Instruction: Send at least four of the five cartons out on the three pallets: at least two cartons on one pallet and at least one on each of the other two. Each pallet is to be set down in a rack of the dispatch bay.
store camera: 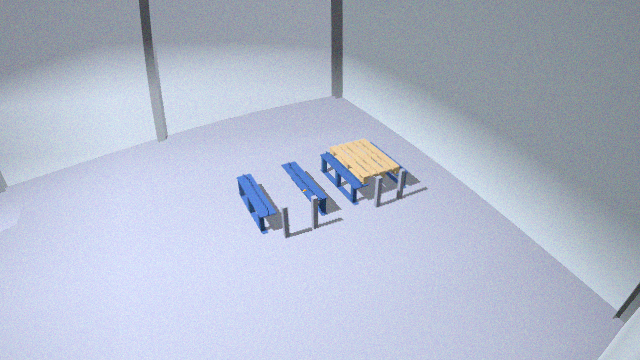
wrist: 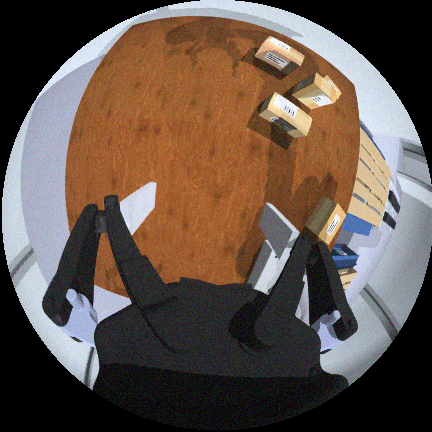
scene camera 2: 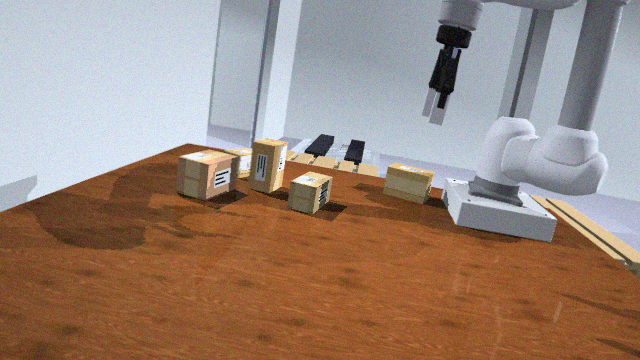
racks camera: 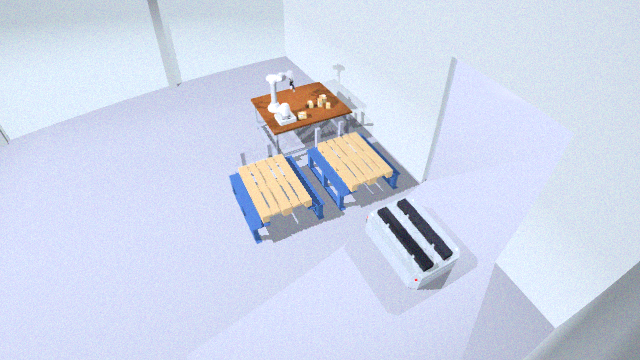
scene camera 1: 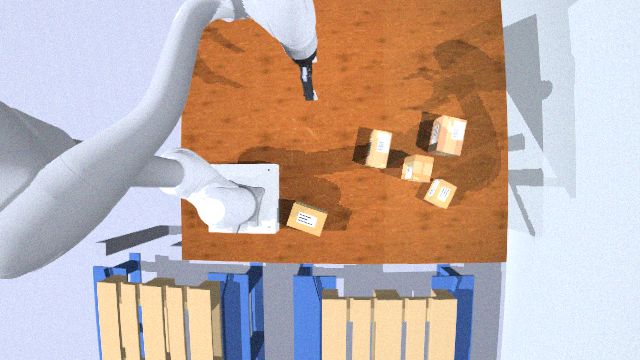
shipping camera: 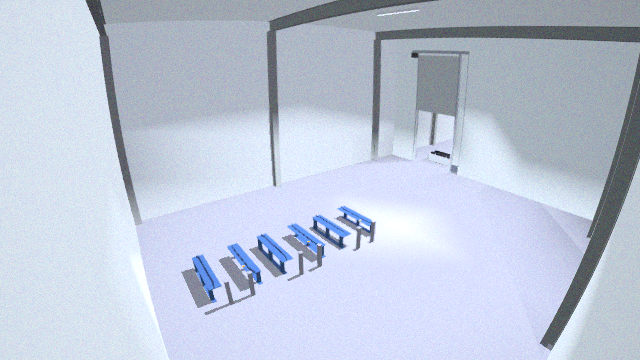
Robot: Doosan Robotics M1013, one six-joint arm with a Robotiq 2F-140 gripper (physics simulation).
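Pixels of known places: gripper, between the fingertips: (wrist: 209,203) (scene camera 2: 430,119) (racks camera: 292,90) (scene camera 1: 312,80); arm's base, origin of its link: (scene camera 2: 493,194) (racks camera: 286,116).
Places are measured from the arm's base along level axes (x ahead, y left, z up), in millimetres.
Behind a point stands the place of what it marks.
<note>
My gripper (scene camera 1: 311,97) (scene camera 2: 433,118) @(x 237, y 511, z 247 mm) (wrist: 209,203) @(x 237, y 511, z 247 mm) is open and empty, high above the table. One carton (scene camera 1: 306,219) @(x 299, y -3, z 23 mm) (scene camera 2: 407,184) @(x 299, y 49, z -24 mm) (wrist: 326,221) @(x 295, y 47, z 21 mm) lies beside the robot base. Across the table stand a small carton (scene camera 1: 379,148) @(x 547, y 365, z 1 mm) (scene camera 2: 310,192) @(x 525, y 441, z -18 mm) (wrist: 286,115) @(x 527, y 376, z 0 mm), the largest carton (scene camera 1: 448,136) @(x 825, y 473, z 26 mm) (scene camera 2: 206,175) @(x 792, y 559, z -7 mm) (wrist: 279,56) @(x 785, y 481, z 4 mm), a tall carton (scene camera 1: 417,168) @(x 704, y 305, z 73 mm) (scene camera 2: 268,166) @(x 700, y 360, z 5 mm) and another carton (scene camera 1: 440,193) @(x 851, y 227, z 0 mm) (scene camera 2: 243,162) @(x 836, y 270, z -25 mm), partly hidden in scene camera 2. Two bare pallets (racks camera: 274,187) @(x -477, y -1412, z -337 mm) (racks camera: 355,160) @(x 961, y -1133, z -338 mm) sit in blue racks by the table; a third bare pallet (store camera: 365,157) @(x -10132, y -3297, z -338 mm) sits in a store rack. Dispatch racks (shipping camera: 206,272) @(x 12648, y 1561, z -479 mm) (shipping camera: 274,250) @(x 11028, y 1294, z -482 mm) (shipping camera: 331,229) @(x 9416, y 991, z -481 mm) hold no pallets.
A white mobile robot (racks camera: 417,237) (shipping camera: 440,158) with two black strips stands beyond the pallet racks, near the doorway. The arm's white base (scene camera 1: 270,200) @(x 123, y 42, z 0 mm) (scene camera 2: 500,220) @(x -21, y 178, z -39 mm) is on the table (scene camera 1: 250,125) @(x -67, y 365, z -80 mm). Another store rack (store camera: 255,195) @(x -8029, y -2849, z -482 mm) is empty. Grey posts stand at the rack ends.
</note>
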